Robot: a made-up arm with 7 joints.
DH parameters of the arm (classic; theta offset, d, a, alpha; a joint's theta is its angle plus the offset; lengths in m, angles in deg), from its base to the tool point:
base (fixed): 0 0 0 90
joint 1: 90 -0.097 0 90
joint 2: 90 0 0 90
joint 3: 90 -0.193 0 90
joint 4: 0 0 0 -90
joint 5: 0 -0.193 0 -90
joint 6: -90 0 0 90
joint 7: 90 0 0 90
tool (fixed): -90 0 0 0
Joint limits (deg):
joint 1: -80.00..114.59
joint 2: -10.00..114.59
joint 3: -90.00..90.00
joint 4: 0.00..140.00
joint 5: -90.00..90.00
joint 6: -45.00..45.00
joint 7: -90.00..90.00
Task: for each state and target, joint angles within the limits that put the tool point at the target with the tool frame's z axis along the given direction. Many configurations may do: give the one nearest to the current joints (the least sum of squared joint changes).
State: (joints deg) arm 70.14 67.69 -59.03 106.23 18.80 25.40 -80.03
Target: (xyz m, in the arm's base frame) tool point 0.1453 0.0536 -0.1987 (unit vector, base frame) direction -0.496 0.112 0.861
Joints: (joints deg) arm 32.90 39.55 -85.76 99.29 56.50 41.78 -37.55
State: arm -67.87 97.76 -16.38 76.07 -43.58 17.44 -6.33
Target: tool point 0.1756 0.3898 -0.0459 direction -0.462 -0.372 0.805
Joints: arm -47.71 114.59 -11.81 53.63 -48.61 -20.65 -10.14
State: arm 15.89 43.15 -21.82 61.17 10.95 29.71 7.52
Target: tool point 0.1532 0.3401 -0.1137 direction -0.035 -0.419 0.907
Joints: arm 0.29 87.75 -34.49 73.63 22.44 40.26 33.56
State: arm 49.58 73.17 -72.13 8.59 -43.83 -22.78 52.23
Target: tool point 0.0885 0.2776 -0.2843 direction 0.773 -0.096 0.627
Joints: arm 16.01 56.78 -87.46 51.10 -24.90 -40.80 61.15
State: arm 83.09 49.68 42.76 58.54 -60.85 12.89 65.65
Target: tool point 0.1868 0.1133 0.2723 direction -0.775 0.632 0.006
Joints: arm 114.49 1.30 3.32 62.14 -51.12 12.89 90.00
